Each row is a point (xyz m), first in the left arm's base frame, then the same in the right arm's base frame.
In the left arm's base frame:
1: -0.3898 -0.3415 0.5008
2: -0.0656 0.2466 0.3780
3: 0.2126 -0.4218 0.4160
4: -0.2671 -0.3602 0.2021
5: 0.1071 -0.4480 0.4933
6: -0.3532 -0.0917 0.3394
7: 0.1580 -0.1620 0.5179
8: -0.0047 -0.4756 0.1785
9: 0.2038 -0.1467 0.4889
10: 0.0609 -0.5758 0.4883
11: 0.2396 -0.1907 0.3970
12: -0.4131 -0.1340 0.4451
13: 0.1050 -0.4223 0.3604
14: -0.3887 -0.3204 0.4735
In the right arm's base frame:
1: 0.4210 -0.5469 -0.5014
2: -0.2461 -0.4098 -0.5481
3: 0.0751 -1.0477 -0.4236
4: 0.2893 -0.6123 -0.2133
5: 0.1792 -0.9937 -0.4871
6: 0.1780 -0.3964 -0.4117
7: -0.0580 -0.8566 -0.5868
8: 0.2006 -0.8827 -0.1715
9: -0.1050 -0.8782 -0.5647
10: 0.3015 -1.0378 -0.4474
11: -0.1162 -0.9208 -0.4661
12: 0.2711 -0.3913 -0.5003
13: 0.1319 -0.9580 -0.3654
14: 0.3987 -0.5308 -0.4806

